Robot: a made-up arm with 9 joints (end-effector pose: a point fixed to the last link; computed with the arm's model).
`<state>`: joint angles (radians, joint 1 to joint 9).
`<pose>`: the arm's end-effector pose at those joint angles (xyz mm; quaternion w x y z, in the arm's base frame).
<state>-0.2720 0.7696 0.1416 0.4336 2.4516 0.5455 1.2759 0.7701 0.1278</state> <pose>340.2 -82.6 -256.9 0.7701 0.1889 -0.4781 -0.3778</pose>
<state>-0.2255 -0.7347 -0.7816 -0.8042 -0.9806 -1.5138 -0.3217 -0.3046 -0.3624</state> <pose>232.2 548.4 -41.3 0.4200 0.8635 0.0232 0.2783</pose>
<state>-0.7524 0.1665 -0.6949 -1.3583 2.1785 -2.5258 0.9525 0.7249 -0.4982</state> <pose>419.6 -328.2 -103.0 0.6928 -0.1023 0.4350 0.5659</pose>
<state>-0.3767 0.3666 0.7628 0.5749 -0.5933 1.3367 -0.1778 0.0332 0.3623</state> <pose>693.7 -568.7 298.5 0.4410 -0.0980 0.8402 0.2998</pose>
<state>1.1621 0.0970 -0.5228 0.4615 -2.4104 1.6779 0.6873 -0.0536 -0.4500</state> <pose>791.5 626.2 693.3 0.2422 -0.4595 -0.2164 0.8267</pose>
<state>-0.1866 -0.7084 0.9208 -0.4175 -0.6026 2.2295 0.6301 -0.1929 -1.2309</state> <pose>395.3 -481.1 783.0 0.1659 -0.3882 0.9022 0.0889</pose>
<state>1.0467 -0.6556 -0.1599 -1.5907 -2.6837 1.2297 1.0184 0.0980 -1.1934</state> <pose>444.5 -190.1 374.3 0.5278 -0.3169 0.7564 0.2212</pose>
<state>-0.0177 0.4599 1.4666 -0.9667 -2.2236 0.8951 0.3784 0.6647 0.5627</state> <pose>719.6 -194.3 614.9 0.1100 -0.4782 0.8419 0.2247</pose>
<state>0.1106 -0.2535 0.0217 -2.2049 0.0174 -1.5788 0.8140 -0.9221 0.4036</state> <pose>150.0 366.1 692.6 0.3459 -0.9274 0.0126 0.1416</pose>
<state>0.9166 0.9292 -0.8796 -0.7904 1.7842 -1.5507 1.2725 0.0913 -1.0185</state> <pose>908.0 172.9 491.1 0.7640 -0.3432 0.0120 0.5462</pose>
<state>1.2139 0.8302 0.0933 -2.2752 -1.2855 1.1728 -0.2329 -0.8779 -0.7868</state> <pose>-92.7 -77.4 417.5 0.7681 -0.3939 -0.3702 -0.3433</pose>
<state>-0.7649 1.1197 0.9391 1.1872 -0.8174 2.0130 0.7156 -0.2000 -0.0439</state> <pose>877.5 -248.5 90.4 0.0839 -0.2325 0.9081 0.3379</pose>
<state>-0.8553 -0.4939 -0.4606 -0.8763 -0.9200 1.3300 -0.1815 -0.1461 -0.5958</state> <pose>786.7 -9.3 589.4 0.4658 -0.6246 0.4215 0.4639</pose>
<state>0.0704 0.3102 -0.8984 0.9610 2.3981 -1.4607 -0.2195 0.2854 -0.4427</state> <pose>495.2 755.7 -190.3 0.4653 0.5968 -0.3409 -0.5578</pose>
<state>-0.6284 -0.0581 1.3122 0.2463 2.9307 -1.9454 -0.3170 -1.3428 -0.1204</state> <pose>163.3 74.5 1215.4 0.3427 -0.5799 0.4581 -0.5801</pose>
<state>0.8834 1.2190 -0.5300 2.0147 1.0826 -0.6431 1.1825 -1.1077 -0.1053</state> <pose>261.1 628.7 -140.8 0.4059 0.1318 -0.3872 -0.8173</pose>
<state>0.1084 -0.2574 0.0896 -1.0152 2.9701 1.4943 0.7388 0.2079 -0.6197</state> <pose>514.9 273.5 -99.0 0.3464 0.6593 -0.5115 -0.4286</pose>
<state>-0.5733 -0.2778 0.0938 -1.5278 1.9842 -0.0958 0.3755 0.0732 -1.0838</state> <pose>602.2 191.1 297.6 0.4343 0.6570 -0.5045 0.3539</pose>
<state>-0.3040 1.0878 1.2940 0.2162 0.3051 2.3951 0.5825 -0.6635 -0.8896</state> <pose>949.3 54.2 971.5 0.5139 -0.7046 0.4547 0.1809</pose>
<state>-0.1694 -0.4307 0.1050 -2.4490 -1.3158 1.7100 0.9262 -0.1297 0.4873</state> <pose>229.5 134.3 758.9 0.5223 -0.6370 -0.2380 0.5146</pose>
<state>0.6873 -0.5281 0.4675 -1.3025 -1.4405 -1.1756 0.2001 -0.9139 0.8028</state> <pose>112.7 186.9 -199.0 0.3123 0.3524 -0.5288 -0.7062</pose>
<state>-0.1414 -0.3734 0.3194 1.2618 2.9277 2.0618 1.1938 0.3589 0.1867</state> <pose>-239.7 295.8 359.1 0.4269 -0.3775 0.1021 -0.8154</pose>
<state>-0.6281 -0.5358 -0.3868 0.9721 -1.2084 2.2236 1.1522 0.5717 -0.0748</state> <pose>194.8 152.9 -393.1 0.0137 0.3087 0.4214 0.8526</pose>
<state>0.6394 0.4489 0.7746 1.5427 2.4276 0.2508 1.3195 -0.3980 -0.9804</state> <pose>-146.7 -131.0 -99.4 0.3723 -0.2520 -0.4707 -0.7592</pose>
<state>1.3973 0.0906 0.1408 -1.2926 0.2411 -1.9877 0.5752 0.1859 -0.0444</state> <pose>179.3 -85.0 765.4 0.6637 -0.4761 0.5618 -0.1315</pose>
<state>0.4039 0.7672 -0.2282 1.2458 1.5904 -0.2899 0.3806 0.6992 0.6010</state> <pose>163.5 527.9 -172.4 0.6926 0.4832 -0.1095 -0.5243</pose>
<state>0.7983 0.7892 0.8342 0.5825 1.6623 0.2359 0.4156 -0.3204 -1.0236</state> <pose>294.6 195.3 -99.2 0.5590 0.6291 -0.1735 -0.5114</pose>
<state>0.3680 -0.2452 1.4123 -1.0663 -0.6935 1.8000 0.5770 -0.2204 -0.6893</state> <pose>319.9 -323.5 923.1 0.4959 -0.4945 0.7076 0.0938</pose>
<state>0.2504 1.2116 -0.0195 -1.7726 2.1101 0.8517 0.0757 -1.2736 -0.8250</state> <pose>311.0 708.4 363.9 0.0734 -0.9934 -0.0804 -0.0357</pose>
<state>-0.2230 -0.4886 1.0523 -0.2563 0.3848 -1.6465 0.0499 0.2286 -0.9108</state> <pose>300.4 -191.7 122.8 0.8187 0.4540 -0.3474 -0.0541</pose>
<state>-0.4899 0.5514 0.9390 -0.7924 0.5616 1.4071 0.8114 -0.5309 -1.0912</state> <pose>720.9 -422.5 589.9 0.8834 -0.2154 0.2023 0.3638</pose>
